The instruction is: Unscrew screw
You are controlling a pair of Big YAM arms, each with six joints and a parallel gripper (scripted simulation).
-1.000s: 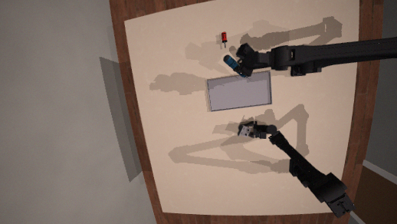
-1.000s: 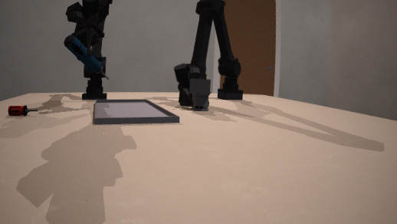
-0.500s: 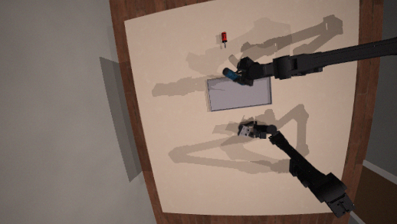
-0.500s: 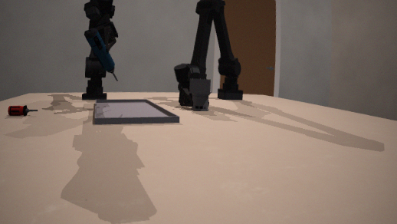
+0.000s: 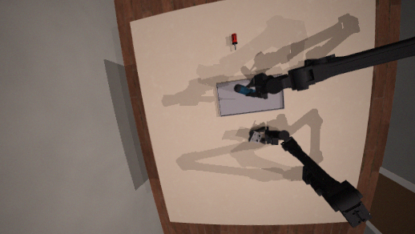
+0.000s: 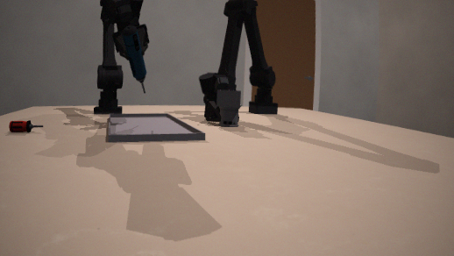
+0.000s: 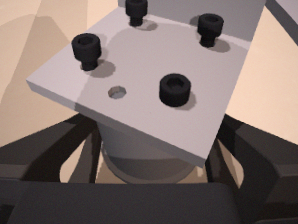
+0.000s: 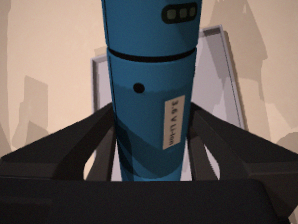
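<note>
Right now the grey joint module is 10 mm above my left hand. The rest, counted from my left hand: grey bracket: 50 mm above; then screwdriver bit: 30 mm behind, 260 mm to the right, 90 mm above; then shallow grey tray: 10 mm ahead, 260 mm to the right, 20 mm below.
</note>
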